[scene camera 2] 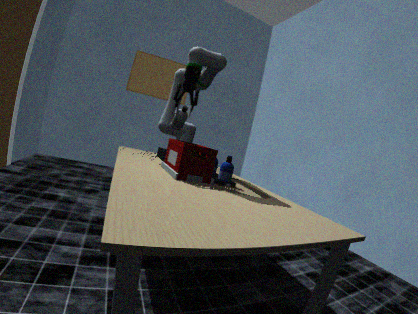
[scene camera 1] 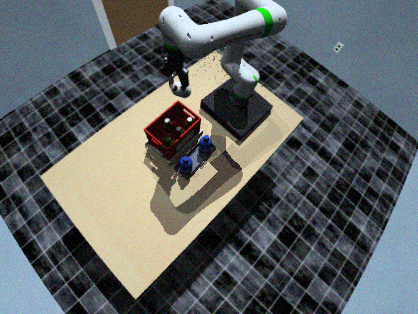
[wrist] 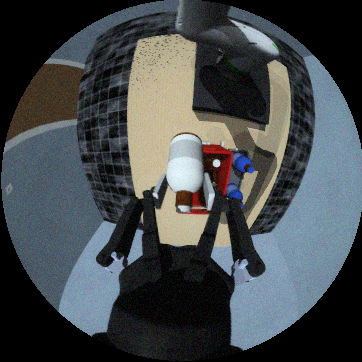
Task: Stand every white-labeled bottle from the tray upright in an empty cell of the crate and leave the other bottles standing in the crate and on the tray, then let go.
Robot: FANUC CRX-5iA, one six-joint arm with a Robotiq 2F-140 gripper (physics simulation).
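Places are measured from the arm's base along level axes (x ahead, y left, z up), in millimetres.
Pixels of known places: gripper, fingertip midpoint: (scene camera 2: 182,115) (scene camera 1: 177,89) (wrist: 184,179); arm's base at its link origin: (scene camera 1: 239,97) (wrist: 232,67).
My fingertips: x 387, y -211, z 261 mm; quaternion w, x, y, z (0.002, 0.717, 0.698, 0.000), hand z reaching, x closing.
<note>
For each thing: its middle in the pictures, then the offset to it from my fingertips. "spot": a spot on its surface instead. Level surfaces: height alone.
- white-labeled bottle at the middle of its body: (wrist: 184,172) (scene camera 1: 178,89) (scene camera 2: 181,116) dx -13, dy +1, dz -7 mm
- red crate at the middle of its body: (wrist: 200,177) (scene camera 2: 188,159) (scene camera 1: 173,131) dx +107, dy +52, dz -235 mm
- green top at a spot on its surface: (scene camera 1: 168,140) spot: dx +199, dy +98, dz -161 mm
- dark tray at a spot on its surface: (scene camera 1: 196,159) spot: dx +139, dy +253, dz -318 mm
- wooden table at its surface level: dz -323 mm
My gripper (scene camera 1: 178,81) (scene camera 2: 185,104) (wrist: 184,179) is shut on a white-labeled bottle (scene camera 1: 181,90) (wrist: 185,162) with a brown neck and white cap. It holds the bottle in the air, higher than the red crate (scene camera 1: 155,142) (scene camera 2: 194,164) (wrist: 217,149); the bottle looks tilted and hides part of the crate in the wrist view. In the crate, white caps (scene camera 1: 167,121) (scene camera 1: 189,119), a tan cap (scene camera 1: 179,129) and a green top (scene camera 1: 168,140) show. Two blue bottles (scene camera 1: 185,164) (scene camera 1: 205,143) (wrist: 243,162) (wrist: 234,192) stand on the dark tray (scene camera 1: 196,159) beside the crate.
The robot's black base block (scene camera 1: 235,114) (wrist: 231,111) stands on the wooden table (scene camera 1: 120,215) (scene camera 2: 200,220) near the crate. The tray lies close along one side of the crate. The arm's shadow falls across the table past the tray.
</note>
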